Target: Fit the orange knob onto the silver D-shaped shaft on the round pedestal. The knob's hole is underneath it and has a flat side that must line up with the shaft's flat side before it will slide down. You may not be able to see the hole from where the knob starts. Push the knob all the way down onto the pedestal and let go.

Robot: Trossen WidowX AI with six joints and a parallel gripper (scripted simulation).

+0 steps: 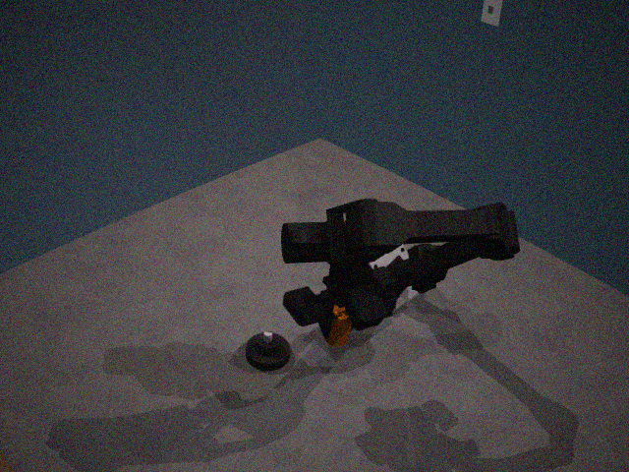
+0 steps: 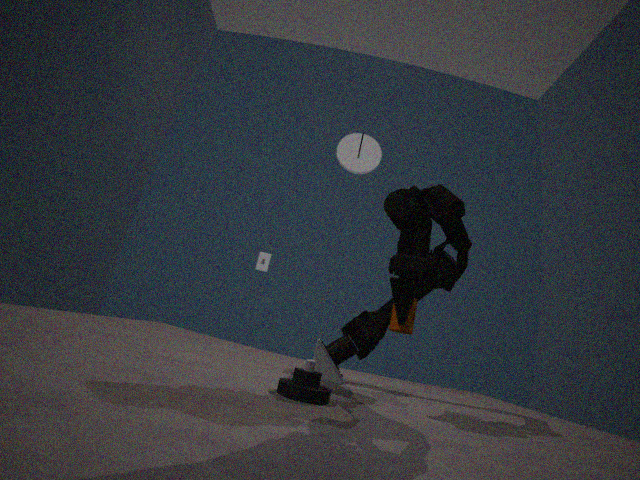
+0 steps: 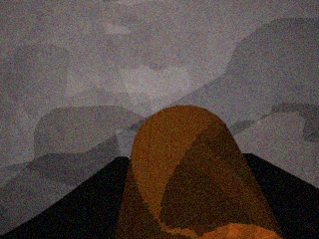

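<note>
Now: the round pedestal 10 mm ahead of my gripper tip, 140 mm to the right of it and 110 mm below it. The rest, counted from my gripper tip: orange knob: 30 mm above.
</note>
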